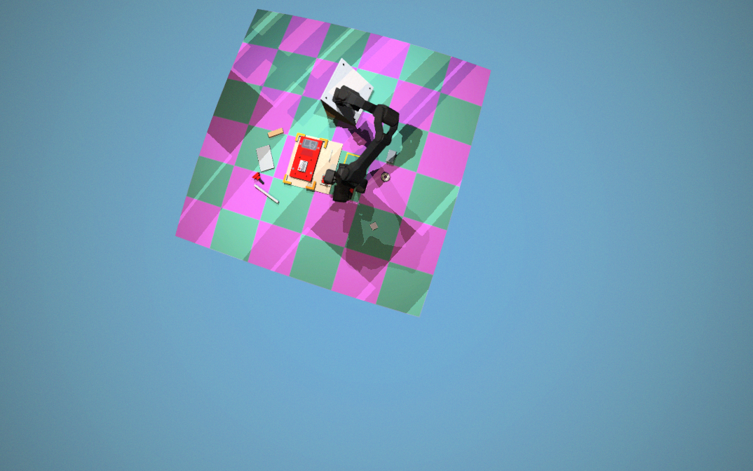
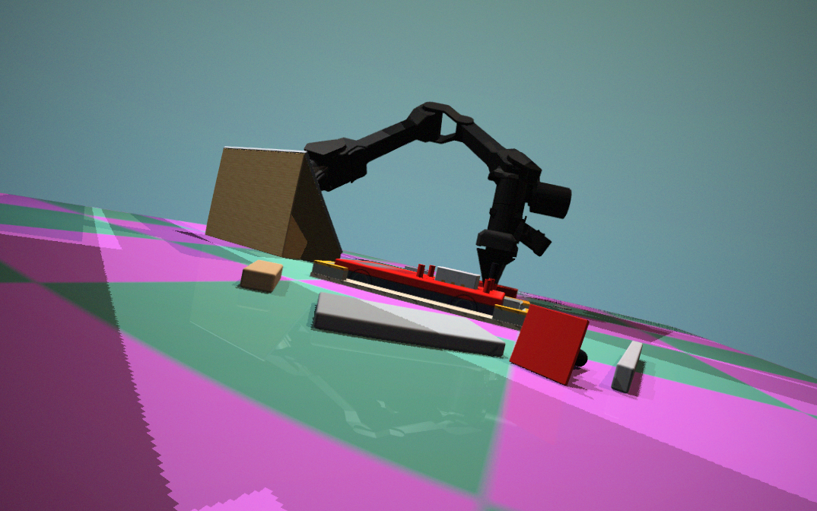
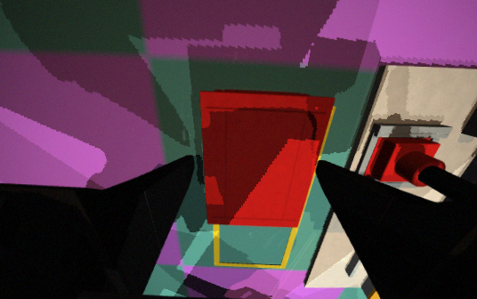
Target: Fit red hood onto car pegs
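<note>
Now: gripper tip right at the red hood. From my gripper tip the other things lie so: beige jig: 200 mm to the right, 50 mm behind; small square: 170 mm to the left, 150 mm ahead, 10 mm below; grey engine block: 220 mm to the right, 20 mm behind, 10 mm above.
</note>
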